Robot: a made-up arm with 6 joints.
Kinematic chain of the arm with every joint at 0, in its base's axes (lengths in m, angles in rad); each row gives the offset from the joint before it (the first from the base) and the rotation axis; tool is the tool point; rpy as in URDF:
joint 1: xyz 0 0 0.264 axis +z
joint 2: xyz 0 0 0 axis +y
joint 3: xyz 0.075 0 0.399 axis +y
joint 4: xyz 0.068 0 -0.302 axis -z
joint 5: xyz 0 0 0 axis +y
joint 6: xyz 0.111 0 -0.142 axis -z
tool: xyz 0 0 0 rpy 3.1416 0 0
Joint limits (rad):
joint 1: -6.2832..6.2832
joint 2: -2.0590..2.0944
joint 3: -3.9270..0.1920
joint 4: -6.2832..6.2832
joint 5: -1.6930..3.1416
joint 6: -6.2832..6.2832
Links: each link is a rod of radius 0.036 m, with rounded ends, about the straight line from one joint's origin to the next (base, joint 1, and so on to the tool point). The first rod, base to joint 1, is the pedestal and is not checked.
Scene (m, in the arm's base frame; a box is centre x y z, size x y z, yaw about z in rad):
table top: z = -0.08
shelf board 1: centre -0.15 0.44 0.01 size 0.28 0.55 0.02 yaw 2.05
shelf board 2: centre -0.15 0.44 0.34 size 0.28 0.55 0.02 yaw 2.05
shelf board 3: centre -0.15 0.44 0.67 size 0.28 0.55 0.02 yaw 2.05
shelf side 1: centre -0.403 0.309 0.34 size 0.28 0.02 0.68 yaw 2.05
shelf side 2: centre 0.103 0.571 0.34 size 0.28 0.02 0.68 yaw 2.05
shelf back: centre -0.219 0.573 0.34 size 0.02 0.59 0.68 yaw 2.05
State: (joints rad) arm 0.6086 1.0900 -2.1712 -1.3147 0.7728 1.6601
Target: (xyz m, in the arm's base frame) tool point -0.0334 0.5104 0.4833
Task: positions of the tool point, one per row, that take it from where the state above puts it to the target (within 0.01 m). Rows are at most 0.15 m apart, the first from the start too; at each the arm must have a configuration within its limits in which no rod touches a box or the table.
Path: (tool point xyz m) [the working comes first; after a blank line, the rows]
Joints at the target: 1.5242 -0.0234 -1.0076 -1.5014 0.3401 1.6601
Straight joint move there: touches shelf side 2.

1: 0.6155 0.5043 0.3225
2: 0.5080 0.5101 0.4148
3: 0.3913 0.4834 0.4808
4: 0.2771 0.4284 0.5155
5: 0.1751 0.3531 0.5162
6: 0.0924 0.2684 0.4833
7: 0.0681 0.3510 0.4995
8: 0.0264 0.4338 0.4997
9: -0.0334 0.5104 0.4833

